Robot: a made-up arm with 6 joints.
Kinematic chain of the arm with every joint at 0, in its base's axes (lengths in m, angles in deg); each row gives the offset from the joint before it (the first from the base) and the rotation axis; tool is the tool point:
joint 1: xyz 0 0 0.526 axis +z
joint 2: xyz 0 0 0 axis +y
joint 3: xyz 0 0 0.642 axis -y
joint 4: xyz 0 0 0 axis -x
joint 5: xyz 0.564 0 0 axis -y
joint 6: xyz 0 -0.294 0 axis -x
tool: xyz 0 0 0
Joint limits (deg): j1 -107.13..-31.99 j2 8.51..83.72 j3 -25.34..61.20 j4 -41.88..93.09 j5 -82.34..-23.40 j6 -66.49..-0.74
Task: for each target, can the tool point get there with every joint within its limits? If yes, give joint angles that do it. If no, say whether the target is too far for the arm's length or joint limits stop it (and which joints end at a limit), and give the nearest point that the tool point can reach.
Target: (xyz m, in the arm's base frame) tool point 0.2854 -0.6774 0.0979
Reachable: yes | joints -46.82 76.42 7.33 -29.70 -64.16 -59.95
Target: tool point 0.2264 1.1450 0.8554
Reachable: no: joint limits stop it (at a limit: joint 1, joint 2, joint 3, joint 4) | nearest point 0.1809 -0.0943 1.7875 | short by 1.551 m
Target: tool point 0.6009 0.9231 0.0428
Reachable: no: joint limits stop it (at a limit: joint 1, joint 2, joint 3, joint 4) | nearest point 0.6288 -0.3741 -0.0327 | short by 1.300 m
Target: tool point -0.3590 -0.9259 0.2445
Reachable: yes | joints -95.20 73.54 8.93 21.44 -39.96 -39.06
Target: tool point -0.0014 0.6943 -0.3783
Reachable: no: joint limits stop it (at a limit: joint 1, joint 2, joint 3, joint 4) | nearest point -0.2883 -0.1921 0.1272 | short by 1.060 m
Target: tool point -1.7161 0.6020 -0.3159
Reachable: no: too far | nearest point -0.3926 -0.2958 0.0824 | short by 1.648 m
